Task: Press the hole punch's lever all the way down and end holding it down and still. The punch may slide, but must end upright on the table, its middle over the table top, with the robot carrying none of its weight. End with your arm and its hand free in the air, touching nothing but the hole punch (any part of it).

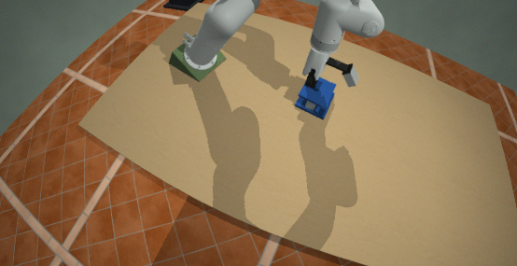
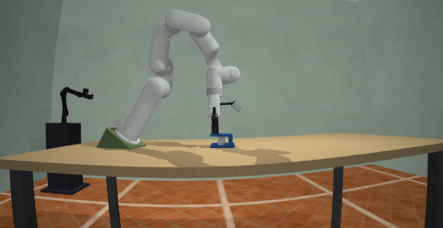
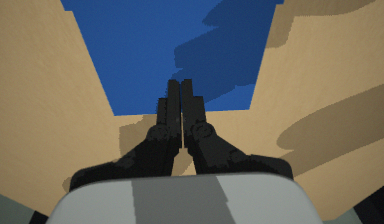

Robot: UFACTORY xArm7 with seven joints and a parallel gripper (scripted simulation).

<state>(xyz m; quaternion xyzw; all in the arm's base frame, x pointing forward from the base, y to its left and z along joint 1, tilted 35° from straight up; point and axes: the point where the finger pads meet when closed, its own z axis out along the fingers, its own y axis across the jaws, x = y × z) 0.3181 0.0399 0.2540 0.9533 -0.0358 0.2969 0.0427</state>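
Now: hand 3 cm short of the lever and 3 cm above it. From my hand the other things lie so: hole punch: 5 cm below, 4 cm ahead.
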